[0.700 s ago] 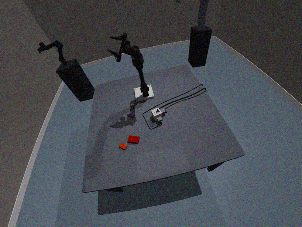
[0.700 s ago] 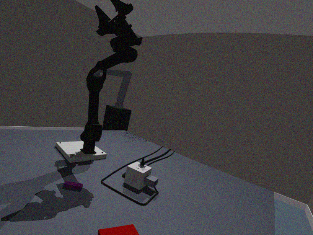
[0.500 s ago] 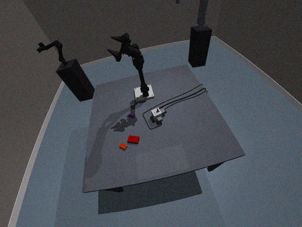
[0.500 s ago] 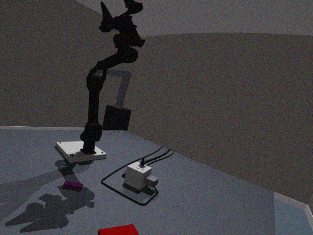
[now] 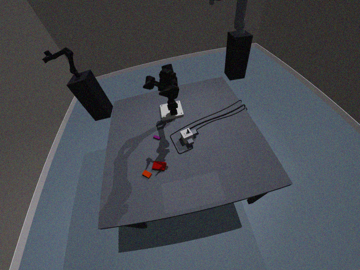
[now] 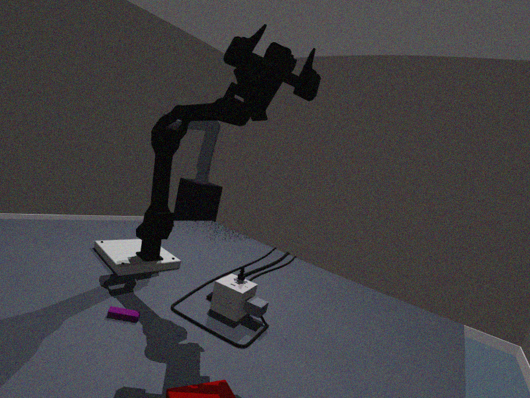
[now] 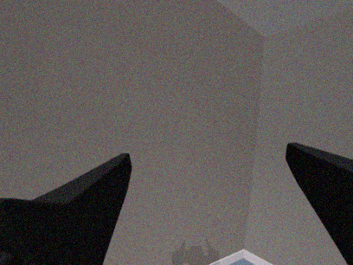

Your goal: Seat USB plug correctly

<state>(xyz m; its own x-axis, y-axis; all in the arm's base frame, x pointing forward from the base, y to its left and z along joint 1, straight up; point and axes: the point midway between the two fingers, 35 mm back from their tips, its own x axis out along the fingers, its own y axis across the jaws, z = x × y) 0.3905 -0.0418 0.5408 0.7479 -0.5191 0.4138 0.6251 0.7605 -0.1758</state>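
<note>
Now: gripper tip 110 mm past the dark USB plug, 150 mm to the right of it and 490 mm above it. From my gripper tip the other things lie so: purple piece (180 mm behind, 110 mm to the right, 570 mm below); red block (90 mm ahead, 110 mm to the right, 570 mm below); orange block (130 mm ahead, 210 mm to the right, 570 mm below).
</note>
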